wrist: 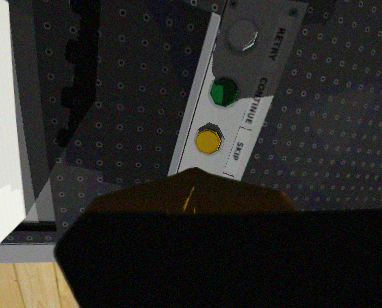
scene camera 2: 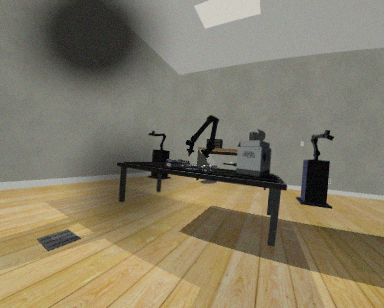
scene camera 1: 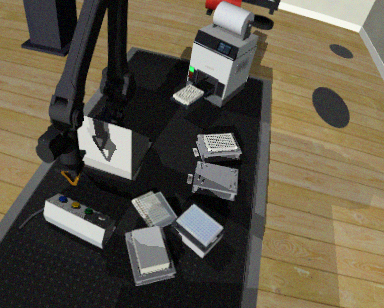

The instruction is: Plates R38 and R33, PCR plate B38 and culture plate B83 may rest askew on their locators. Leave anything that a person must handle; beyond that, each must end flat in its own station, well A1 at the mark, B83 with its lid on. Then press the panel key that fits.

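My gripper (scene camera 1: 71, 178) (scene camera 2: 190, 153) (wrist: 193, 177) is shut and empty, above the blue-button end of the key panel (scene camera 1: 75, 226) (wrist: 192, 162). The yellow SKIP key (scene camera 1: 75, 205) (wrist: 208, 141), green CONTINUE key (scene camera 1: 88, 211) (wrist: 224, 91) and grey RETRY key (scene camera 1: 102, 218) (wrist: 242, 35) show; the blue key (scene camera 1: 63, 199) is hidden in the wrist view. A white plate (scene camera 1: 220, 142) sits on a station. A pale plate (scene camera 1: 150, 206) lies skewed over its base. A bluish plate (scene camera 1: 199, 224) and a grey-topped plate (scene camera 1: 150, 248) sit on stations. Plate labels are unreadable.
A bare grey station (scene camera 1: 216, 178) stands between plates. The white instrument (scene camera 1: 220, 62) (scene camera 2: 253, 159) shows a green light and holds a white plate (scene camera 1: 188, 94) on its extended tray. A white slanted board (scene camera 1: 117, 150) (wrist: 7, 110) stands near the arm, beside the panel.
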